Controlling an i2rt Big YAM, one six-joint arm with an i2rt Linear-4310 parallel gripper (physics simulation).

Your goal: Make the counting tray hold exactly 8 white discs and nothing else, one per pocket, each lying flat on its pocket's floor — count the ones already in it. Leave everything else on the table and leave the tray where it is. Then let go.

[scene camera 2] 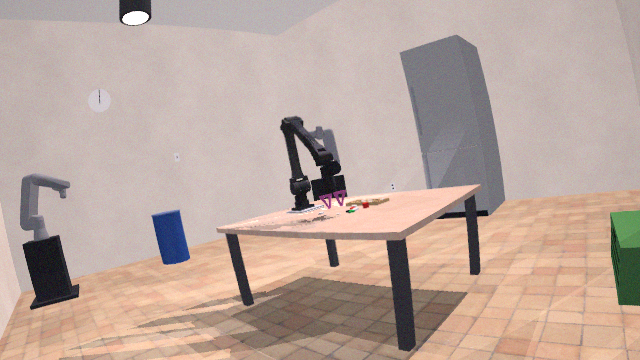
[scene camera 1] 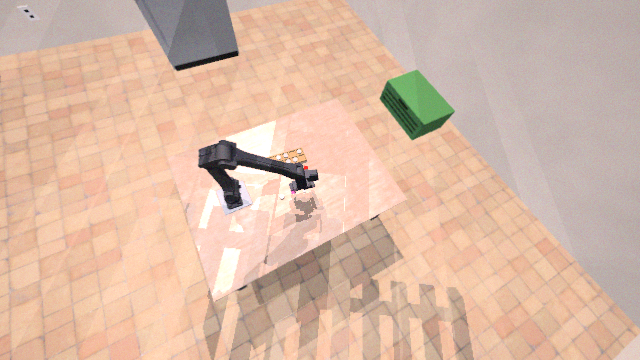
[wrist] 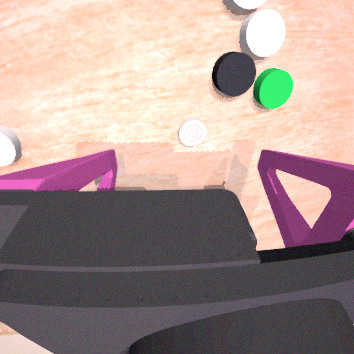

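Observation:
The counting tray (scene camera 1: pixel 302 158) (scene camera 2: pixel 382 200) is tan and holds several white discs; the arm hides part of it. In the wrist view a small pale disc with concentric rings (wrist: pixel 192 132) lies flat on the table, just ahead of the gap between the fingers. Beyond it lie a black disc (wrist: pixel 235 74), a green disc (wrist: pixel 273 88) and a white disc (wrist: pixel 265 33), with part of another white disc (wrist: pixel 248 2) at the top edge. One more white disc (wrist: pixel 6 147) is cut by the left edge. My gripper (wrist: pixel 190 157) (scene camera 2: pixel 335 206) is open and empty above the table.
A red object (scene camera 1: pixel 306 168) (scene camera 2: pixel 365 205) lies on the table (scene camera 1: pixel 360 175) (scene camera 2: pixel 420 212) between the tray and the gripper. The arm's white base plate (scene camera 1: pixel 245 195) is at the table's left side. A grey fridge (scene camera 2: pixel 445 115) and a green cabinet (scene camera 1: pixel 420 100) stand away from the table.

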